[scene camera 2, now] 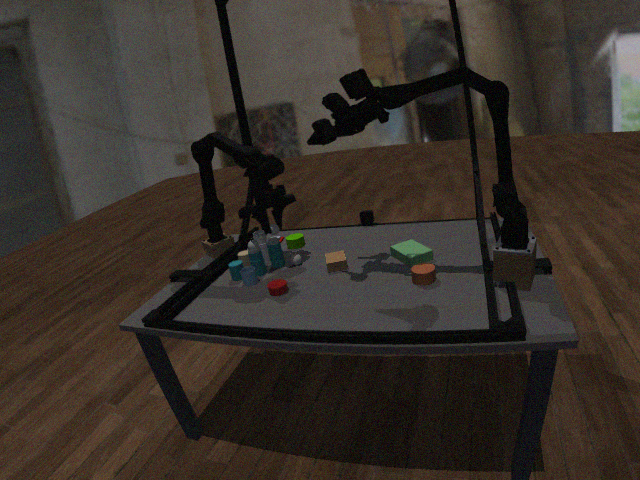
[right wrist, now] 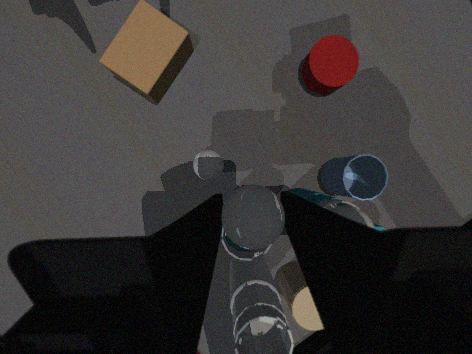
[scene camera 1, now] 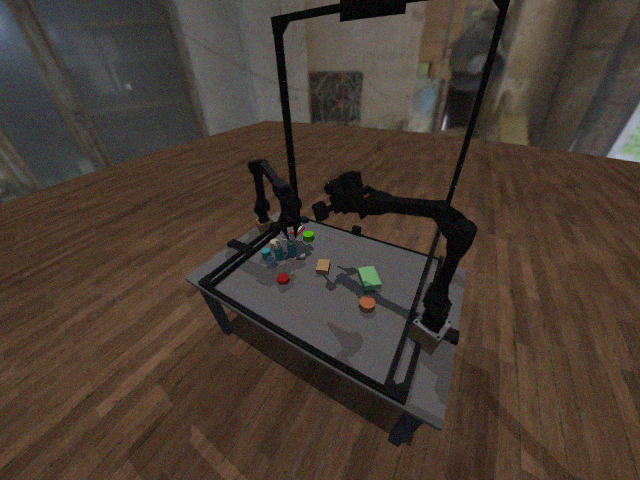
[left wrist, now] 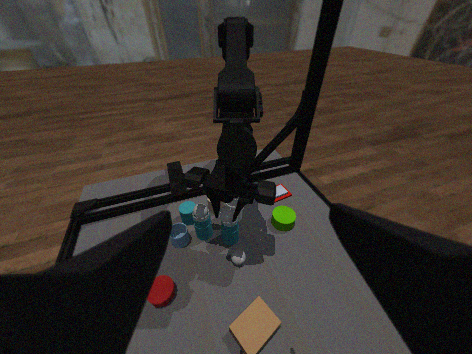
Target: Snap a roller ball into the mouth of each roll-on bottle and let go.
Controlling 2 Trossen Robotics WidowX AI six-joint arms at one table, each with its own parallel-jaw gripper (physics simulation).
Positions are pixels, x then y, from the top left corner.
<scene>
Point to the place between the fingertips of my left gripper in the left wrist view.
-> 250,214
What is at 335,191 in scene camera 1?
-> My left gripper.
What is my left gripper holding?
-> Nothing.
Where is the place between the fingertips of my left gripper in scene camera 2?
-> At 318,139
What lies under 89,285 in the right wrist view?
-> My right gripper.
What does the red disc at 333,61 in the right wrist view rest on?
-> The table.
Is my left gripper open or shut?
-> Open.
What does the blue bottle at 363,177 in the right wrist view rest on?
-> The table.
</scene>
